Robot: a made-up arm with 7 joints.
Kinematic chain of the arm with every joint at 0, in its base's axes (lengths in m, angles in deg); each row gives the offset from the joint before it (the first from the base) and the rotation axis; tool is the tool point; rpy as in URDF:
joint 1: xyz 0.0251 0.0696 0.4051 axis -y
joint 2: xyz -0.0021 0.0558 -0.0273 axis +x
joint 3: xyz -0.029 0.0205 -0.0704 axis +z
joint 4: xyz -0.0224 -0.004 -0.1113 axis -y
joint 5: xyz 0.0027 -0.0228 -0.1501 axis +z
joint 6: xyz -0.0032 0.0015 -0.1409 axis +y
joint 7: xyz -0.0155 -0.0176 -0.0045 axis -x
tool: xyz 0.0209 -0.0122 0.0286 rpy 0 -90 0
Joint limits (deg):
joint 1: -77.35..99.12
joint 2: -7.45..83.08
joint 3: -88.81..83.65
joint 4: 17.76..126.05
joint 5: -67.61..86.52
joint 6: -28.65..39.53
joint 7: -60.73..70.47
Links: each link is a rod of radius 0.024 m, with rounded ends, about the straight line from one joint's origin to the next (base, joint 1, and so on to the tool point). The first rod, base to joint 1, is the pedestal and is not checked.
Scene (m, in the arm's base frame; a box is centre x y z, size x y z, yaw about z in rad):
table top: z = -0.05
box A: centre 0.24 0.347 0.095 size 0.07 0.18 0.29 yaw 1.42
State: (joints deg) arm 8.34 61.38 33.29 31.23 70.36 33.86 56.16
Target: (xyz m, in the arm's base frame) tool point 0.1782 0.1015 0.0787
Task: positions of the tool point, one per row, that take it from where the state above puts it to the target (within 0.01 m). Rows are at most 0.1 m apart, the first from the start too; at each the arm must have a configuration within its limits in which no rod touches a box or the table.
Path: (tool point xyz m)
1: 0.1060 0.4849 0.1830
2: 0.0516 0.4360 0.1232
3: -0.0223 0.3836 0.0915
4: 0.0339 0.3224 0.0600
5: 0.0901 0.2527 0.0470
6: 0.1402 0.1777 0.0536
7: 0.1782 0.1015 0.0787

